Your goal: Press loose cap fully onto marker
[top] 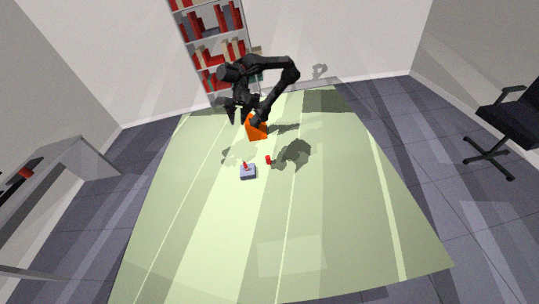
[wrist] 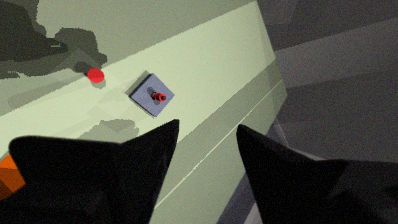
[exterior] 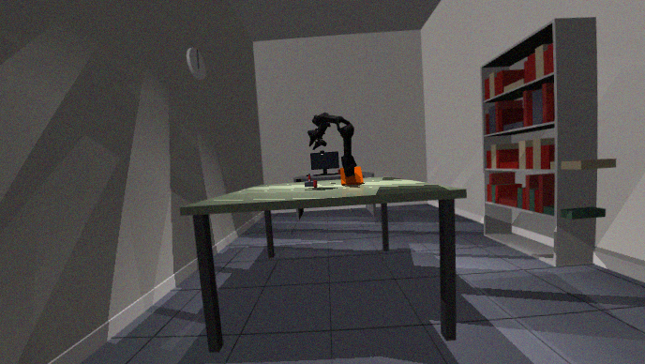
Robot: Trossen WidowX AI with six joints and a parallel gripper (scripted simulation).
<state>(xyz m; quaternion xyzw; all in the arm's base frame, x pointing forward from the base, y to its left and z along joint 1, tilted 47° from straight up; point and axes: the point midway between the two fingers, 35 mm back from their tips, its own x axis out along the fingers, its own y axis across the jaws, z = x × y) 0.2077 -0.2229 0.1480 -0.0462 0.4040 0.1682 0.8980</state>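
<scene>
Now: gripper tip 1 cm past the red cap, 9 cm to the right of it and 26 cm above it.
</scene>
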